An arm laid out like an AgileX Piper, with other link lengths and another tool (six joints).
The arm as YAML. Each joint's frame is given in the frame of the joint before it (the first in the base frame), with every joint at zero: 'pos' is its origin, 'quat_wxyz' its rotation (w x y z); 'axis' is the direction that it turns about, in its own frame. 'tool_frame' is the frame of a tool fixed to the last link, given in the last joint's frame.
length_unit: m
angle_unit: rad
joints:
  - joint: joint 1
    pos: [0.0, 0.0, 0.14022]
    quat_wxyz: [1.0, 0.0, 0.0, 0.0]
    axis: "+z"
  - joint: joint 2
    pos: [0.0, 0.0, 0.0]
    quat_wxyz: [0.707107, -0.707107, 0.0, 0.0]
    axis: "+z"
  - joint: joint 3
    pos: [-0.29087, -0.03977, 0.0]
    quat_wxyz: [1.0, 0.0, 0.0, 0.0]
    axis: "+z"
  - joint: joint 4
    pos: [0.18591, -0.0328, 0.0]
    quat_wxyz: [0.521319, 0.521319, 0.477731, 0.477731]
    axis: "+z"
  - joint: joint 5
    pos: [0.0, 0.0, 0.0]
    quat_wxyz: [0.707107, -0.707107, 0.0, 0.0]
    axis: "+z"
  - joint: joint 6
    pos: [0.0, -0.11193, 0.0]
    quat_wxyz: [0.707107, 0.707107, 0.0, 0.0]
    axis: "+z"
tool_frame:
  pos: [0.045, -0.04, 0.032]
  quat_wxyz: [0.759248, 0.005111, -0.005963, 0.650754]
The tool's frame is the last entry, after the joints.
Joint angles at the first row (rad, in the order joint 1, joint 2, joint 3, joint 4, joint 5, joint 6):
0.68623, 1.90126, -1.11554, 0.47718, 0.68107, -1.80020
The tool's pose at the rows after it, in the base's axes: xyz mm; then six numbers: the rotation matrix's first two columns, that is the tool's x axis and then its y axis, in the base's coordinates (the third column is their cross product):
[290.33 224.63 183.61 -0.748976 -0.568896 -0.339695 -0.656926 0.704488 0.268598]
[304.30 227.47 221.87 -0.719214 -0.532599 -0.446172 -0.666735 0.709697 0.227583]
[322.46 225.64 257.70 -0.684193 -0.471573 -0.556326 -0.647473 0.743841 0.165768]
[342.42 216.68 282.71 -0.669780 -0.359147 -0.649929 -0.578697 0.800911 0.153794]
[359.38 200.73 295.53 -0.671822 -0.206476 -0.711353 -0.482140 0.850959 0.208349]
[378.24 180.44 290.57 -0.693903 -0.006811 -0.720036 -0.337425 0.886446 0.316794]
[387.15 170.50 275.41 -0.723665 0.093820 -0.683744 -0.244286 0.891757 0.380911]
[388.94 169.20 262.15 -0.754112 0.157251 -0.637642 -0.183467 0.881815 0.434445]
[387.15 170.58 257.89 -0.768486 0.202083 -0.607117 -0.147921 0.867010 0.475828]
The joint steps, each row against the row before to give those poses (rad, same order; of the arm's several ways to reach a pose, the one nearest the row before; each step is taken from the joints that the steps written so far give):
0.00001, -0.04103, -0.06960, -0.03346, 0.01104, 0.06354
-0.00001, -0.04527, -0.08661, -0.06917, 0.00043, 0.06682
-0.00001, -0.02338, -0.08518, -0.11694, -0.03947, 0.11348
-0.02070, -0.00273, -0.05806, -0.08950, -0.07365, 0.12865
-0.04225, -0.00001, -0.01707, -0.02373, -0.09160, 0.10865
-0.05573, 0.02864, -0.00441, -0.00202, -0.09707, 0.14588
-0.03059, 0.03381, 0.00002, 0.01943, -0.02717, 0.07212
-0.01056, 0.02351, 0.00003, 0.05393, -0.00221, 0.02291
-0.00002, 0.00393, -0.00003, 0.04122, 0.00004, 0.01644

